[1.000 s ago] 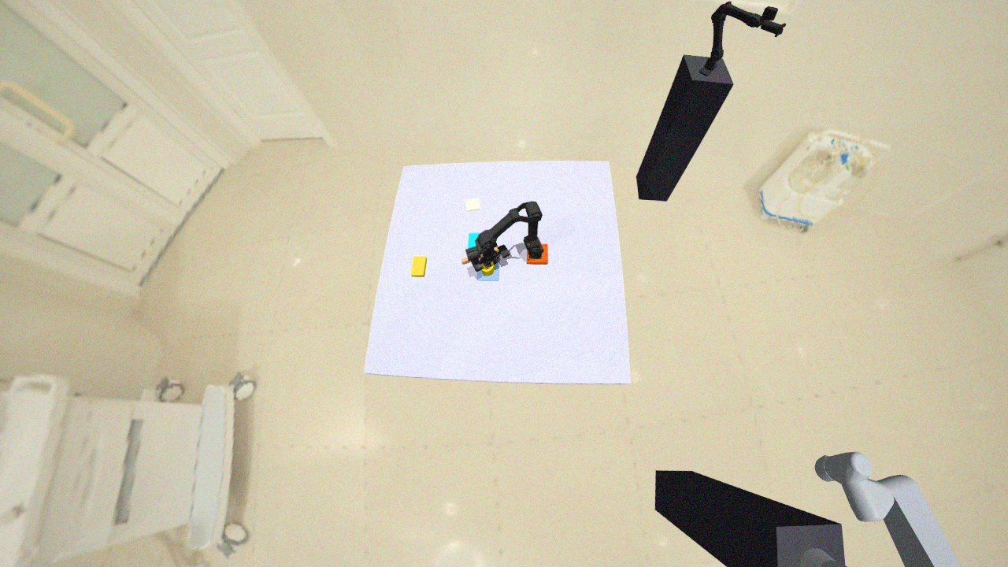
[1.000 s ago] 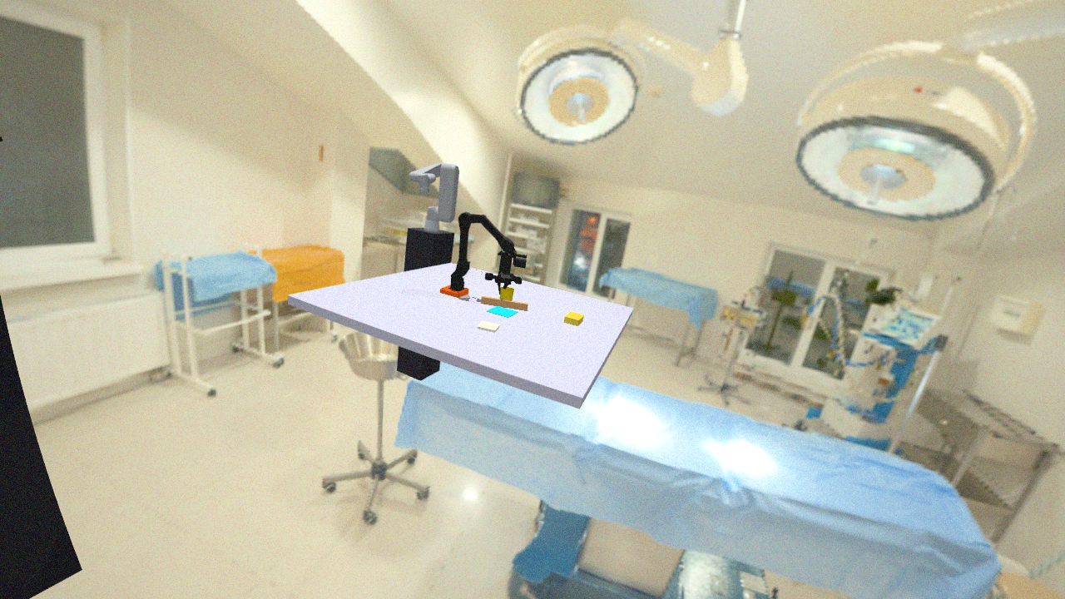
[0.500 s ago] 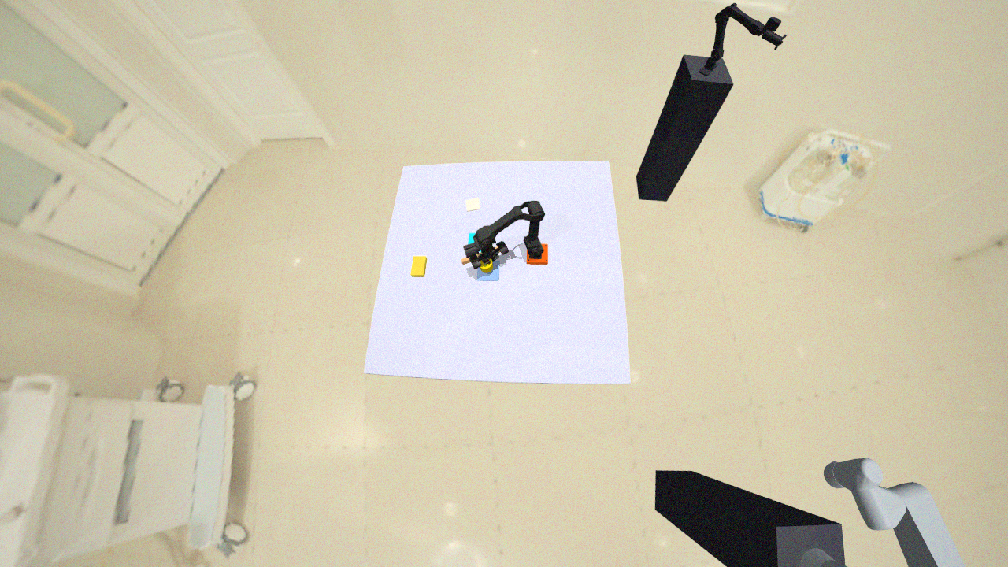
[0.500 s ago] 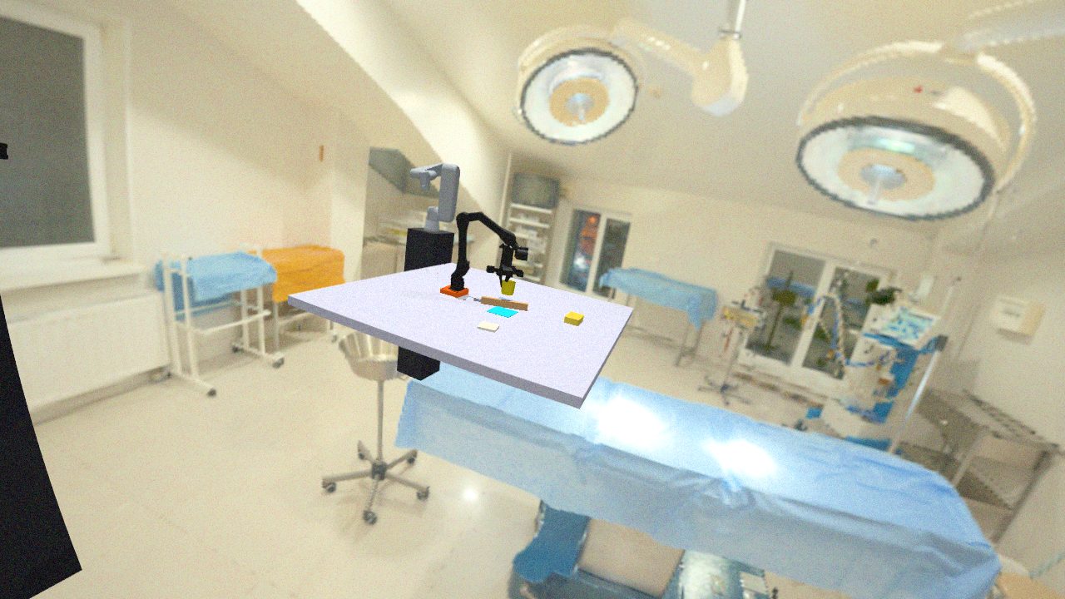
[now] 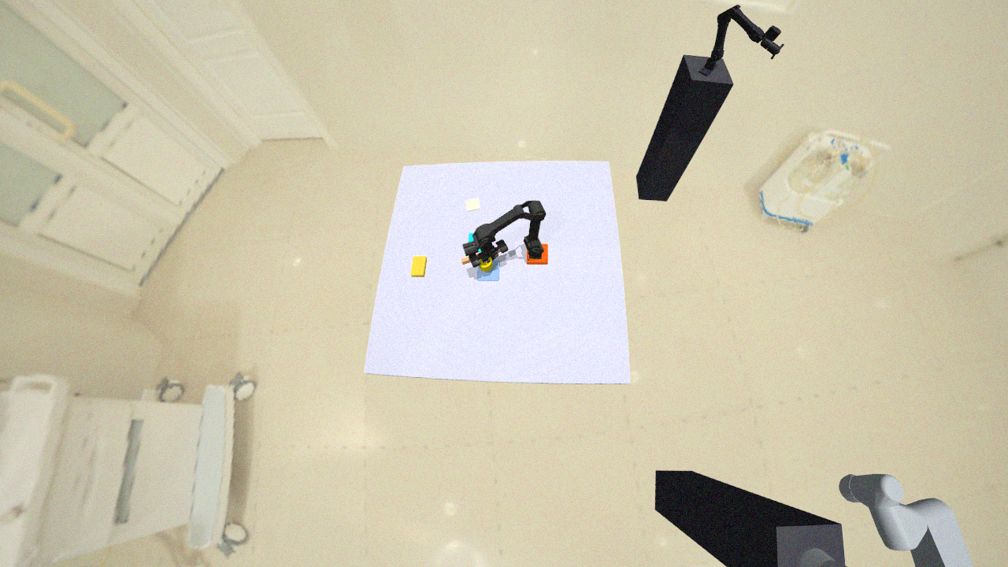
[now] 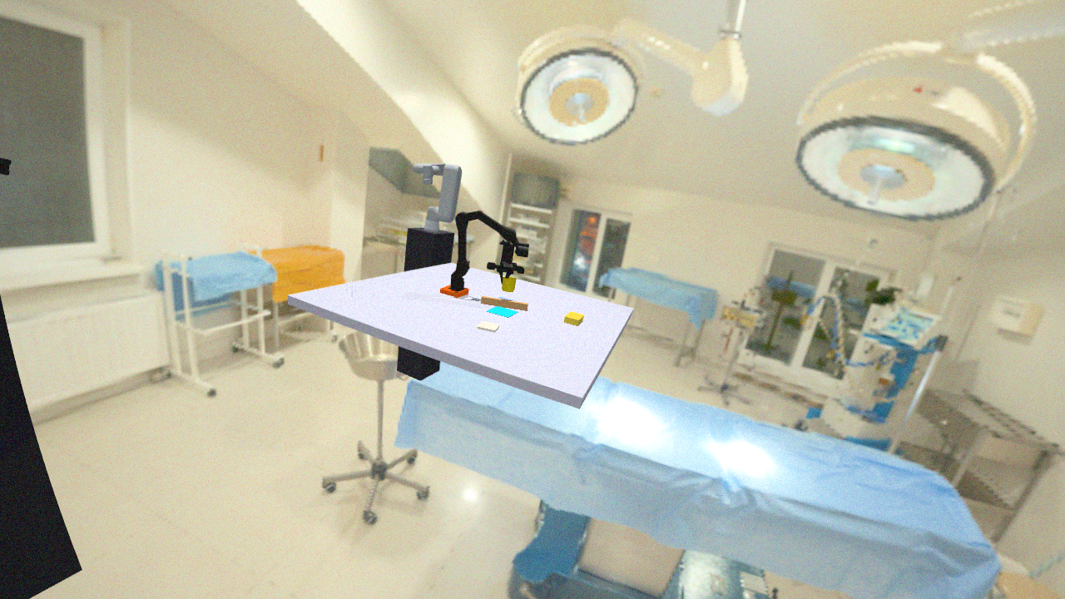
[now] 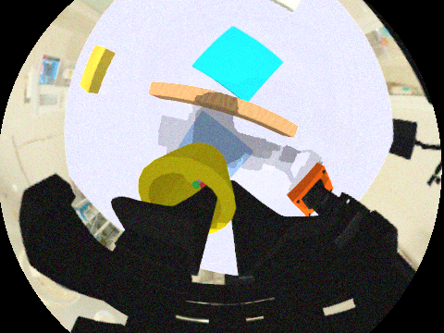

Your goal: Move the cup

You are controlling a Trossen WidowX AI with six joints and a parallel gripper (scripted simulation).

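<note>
Now: gripper tip 150 mm to the left of the teal pad, 100 mm above it and 90 mm short of it. Also, from my gripper tip: light blue pad 100 mm below, 20 mm ahead, 10 mm to the left; then yellow cup 20 mm to the left, 20 mm ahead; then wooden bar 80 mm below, 70 mm to the right, 60 mm ahead.
</note>
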